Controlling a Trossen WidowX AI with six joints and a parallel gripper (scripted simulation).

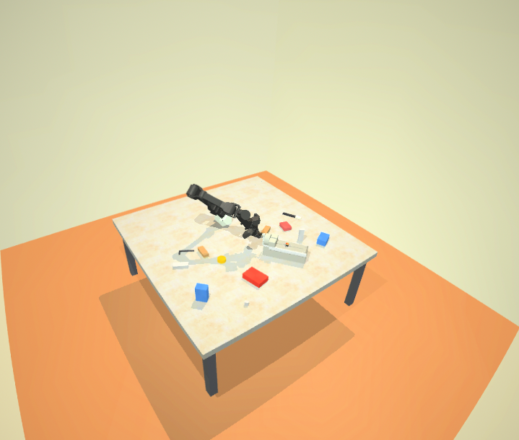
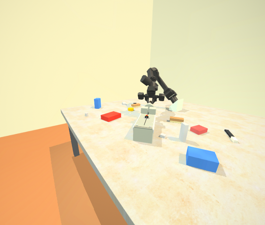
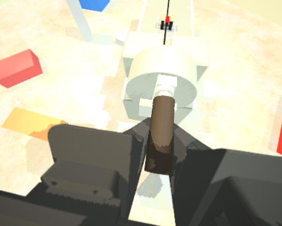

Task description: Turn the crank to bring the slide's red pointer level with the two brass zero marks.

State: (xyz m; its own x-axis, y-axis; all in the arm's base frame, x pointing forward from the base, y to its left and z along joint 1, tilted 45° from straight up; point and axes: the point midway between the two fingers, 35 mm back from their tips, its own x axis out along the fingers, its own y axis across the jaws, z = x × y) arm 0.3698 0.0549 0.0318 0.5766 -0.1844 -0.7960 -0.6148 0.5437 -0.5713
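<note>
Now: the crank 1 cm above my gripper tip. Round my gripper tip: brown crank handle 1 cm behind, 1 cm to the right, 3 cm above; then red pointer 13 cm ahead, 10 cm to the left, 1 cm below; then yellow disc 3 cm behind, 25 cm to the right, 8 cm below.
</note>
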